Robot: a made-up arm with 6 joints.
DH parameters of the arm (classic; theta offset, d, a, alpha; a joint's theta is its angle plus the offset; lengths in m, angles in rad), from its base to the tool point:
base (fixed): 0 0.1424 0 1.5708
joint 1: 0 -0.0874 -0.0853 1.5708
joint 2: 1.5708 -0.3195 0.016 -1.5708
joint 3: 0 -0.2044 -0.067 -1.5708
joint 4: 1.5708 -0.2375 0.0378 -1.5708
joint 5: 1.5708 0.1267 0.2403 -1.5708
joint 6: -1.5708 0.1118 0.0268 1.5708
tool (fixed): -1.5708 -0.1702 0 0
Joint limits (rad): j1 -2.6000..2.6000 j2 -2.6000..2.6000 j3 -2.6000..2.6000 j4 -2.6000..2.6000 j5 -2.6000..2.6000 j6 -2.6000..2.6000
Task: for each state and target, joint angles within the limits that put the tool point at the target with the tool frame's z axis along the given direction. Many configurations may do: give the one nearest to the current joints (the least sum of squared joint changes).
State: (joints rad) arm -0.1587 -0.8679 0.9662 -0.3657 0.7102 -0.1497
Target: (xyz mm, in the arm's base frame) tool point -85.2 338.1 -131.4 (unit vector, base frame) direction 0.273 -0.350 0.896
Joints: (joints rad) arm -0.0280 -0.7957 0.4832 -0.7761 0.6926 -0.6686
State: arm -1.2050 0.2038 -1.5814 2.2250 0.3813 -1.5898
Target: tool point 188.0 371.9 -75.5 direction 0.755 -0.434 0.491
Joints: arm -0.8941 0.3979 -1.5230 2.5974 0.5313 -1.0782
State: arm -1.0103 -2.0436 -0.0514 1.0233 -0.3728 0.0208
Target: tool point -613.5 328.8 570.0 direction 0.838 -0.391 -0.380
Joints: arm -0.5113 -1.6909 -0.5459 0.7406 -1.0193 -0.1794
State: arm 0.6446 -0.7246 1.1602 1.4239 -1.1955 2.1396
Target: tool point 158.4 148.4 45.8 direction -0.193 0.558 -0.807
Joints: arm -0.0827 -0.5869 0.4774 0.7057 -0.9719 2.6000
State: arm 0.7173 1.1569 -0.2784 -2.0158 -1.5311 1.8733
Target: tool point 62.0 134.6 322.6 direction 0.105 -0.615 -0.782
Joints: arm 0.5326 1.6605 -1.2427 -2.4349 -1.7820 1.5836
